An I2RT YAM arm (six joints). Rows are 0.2 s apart.
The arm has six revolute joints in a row. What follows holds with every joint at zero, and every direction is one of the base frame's. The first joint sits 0.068 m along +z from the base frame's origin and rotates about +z. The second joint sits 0.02 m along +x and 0.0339 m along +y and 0.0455 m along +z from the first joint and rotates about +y. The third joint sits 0.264 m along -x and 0.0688 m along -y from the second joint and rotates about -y. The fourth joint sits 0.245 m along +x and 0.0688 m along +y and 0.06 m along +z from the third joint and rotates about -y. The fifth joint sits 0.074 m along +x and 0.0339 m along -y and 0.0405 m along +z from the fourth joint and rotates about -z. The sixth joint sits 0.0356 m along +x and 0.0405 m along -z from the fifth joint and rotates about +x. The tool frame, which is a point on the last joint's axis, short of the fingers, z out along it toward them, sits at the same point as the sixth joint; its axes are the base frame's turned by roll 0, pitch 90 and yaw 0 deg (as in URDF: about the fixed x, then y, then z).
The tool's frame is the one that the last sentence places.
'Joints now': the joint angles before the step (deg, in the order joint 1, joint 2, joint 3, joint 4, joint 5, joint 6). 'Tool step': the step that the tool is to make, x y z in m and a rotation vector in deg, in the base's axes. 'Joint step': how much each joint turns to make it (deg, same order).
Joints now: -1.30 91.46 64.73 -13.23 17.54 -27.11
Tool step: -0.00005 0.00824 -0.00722 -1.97 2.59 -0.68
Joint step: 1.62 0.90 0.00 -1.68 3.04 0.02
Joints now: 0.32 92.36 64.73 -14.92 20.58 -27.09
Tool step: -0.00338 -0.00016 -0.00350 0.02 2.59 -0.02
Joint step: -0.03 0.00 0.00 -2.60 -0.03 0.02
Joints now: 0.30 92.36 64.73 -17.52 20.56 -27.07
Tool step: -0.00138 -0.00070 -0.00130 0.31 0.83 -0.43
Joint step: -0.11 -0.01 0.00 -1.00 0.00 0.48
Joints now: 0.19 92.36 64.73 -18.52 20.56 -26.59
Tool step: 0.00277 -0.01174 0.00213 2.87 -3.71 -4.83
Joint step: -1.91 0.15 0.00 2.27 0.00 4.41
